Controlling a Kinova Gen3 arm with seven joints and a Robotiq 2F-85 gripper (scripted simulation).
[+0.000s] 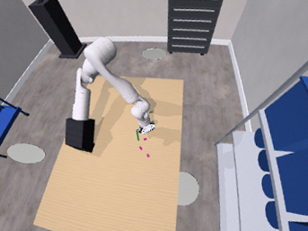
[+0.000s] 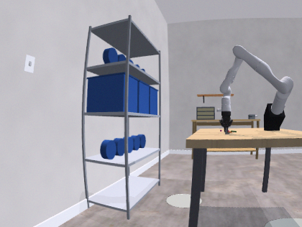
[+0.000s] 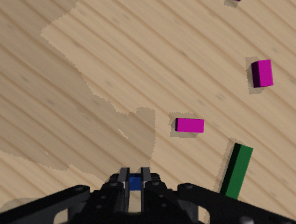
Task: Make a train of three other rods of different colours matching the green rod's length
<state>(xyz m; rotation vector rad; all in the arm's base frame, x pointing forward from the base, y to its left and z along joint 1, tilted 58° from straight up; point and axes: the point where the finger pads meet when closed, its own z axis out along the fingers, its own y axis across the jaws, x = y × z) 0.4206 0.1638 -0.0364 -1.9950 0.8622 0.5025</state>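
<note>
Now: the small blue rod 1 cm below my hand. Also, from my hand: grey rod 16 cm to the left, 1 cm below, 1 cm behind; green rod 6 cm behind, 4 cm to the right, 1 cm below; orange rod 4 cm to the left, 3 cm behind, 1 cm below.
</note>
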